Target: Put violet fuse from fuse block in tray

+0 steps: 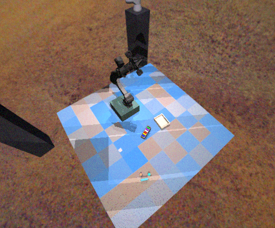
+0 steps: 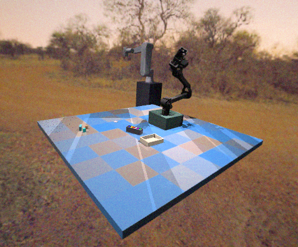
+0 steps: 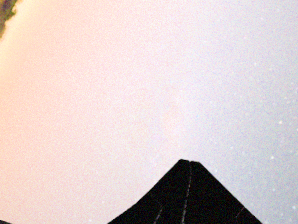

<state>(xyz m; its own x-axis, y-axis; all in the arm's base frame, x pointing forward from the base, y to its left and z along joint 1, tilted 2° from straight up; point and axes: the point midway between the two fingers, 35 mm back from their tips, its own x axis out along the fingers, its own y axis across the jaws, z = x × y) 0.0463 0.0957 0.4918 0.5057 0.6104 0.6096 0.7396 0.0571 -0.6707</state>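
Right now my gripper tip is 590 mm above the violet fuse, 240 mm short of it and 160 mm to the left of it. Round my gripper tip: green fuse (590 mm below, 230 mm ahead, 140 mm to the right); beige tray (610 mm below, 260 mm ahead, 10 mm to the left); white fuse (590 mm below, 240 mm ahead, 180 mm to the right).
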